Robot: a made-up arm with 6 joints.
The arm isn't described. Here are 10 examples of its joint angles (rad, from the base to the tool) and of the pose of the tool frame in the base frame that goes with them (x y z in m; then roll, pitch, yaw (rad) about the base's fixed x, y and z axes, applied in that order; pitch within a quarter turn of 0, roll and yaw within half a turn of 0).
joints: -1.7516 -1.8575 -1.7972 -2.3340 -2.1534 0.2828
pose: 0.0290 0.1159 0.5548 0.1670 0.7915 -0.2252
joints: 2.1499 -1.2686 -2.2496 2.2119 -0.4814 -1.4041
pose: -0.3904 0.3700 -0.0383 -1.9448 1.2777 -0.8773
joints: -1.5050 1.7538 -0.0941 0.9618 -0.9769 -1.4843
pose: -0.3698 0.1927 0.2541 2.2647 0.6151 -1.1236
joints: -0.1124 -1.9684 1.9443 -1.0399 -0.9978 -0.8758
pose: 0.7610 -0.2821 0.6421 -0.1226 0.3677 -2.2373
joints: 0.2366 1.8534 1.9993 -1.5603 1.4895 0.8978
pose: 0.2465 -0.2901 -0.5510 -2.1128 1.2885 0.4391
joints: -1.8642 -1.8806 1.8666 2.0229 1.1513 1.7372
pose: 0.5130 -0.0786 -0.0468 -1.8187 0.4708 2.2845
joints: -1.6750 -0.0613 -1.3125 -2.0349 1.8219 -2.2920
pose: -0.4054 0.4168 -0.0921 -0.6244 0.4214 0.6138
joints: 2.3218 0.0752 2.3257 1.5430 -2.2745 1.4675
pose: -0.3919 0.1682 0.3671 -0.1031 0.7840 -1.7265
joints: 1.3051 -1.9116 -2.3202 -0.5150 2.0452 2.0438
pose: -0.0631 0.0796 -0.3416 -1.2696 0.1908 -1.0145
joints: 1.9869 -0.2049 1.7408 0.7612 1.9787 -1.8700
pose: -0.7060 -0.2041 -0.0856 -1.7968 0.4845 0.4089
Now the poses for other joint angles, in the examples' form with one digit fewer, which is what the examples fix.
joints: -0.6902 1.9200 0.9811 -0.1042 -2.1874 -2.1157
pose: 0.208 -0.344 -0.908 -2.711 -0.377 0.422
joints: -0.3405 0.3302 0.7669 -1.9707 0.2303 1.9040
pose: -0.215 0.086 -0.593 0.521 0.187 -0.972
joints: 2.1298 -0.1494 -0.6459 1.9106 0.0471 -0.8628
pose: -0.432 -0.371 0.119 3.018 0.490 -0.533
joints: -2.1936 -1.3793 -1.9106 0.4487 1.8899 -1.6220
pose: -0.001 0.444 0.260 -0.484 0.655 -0.134
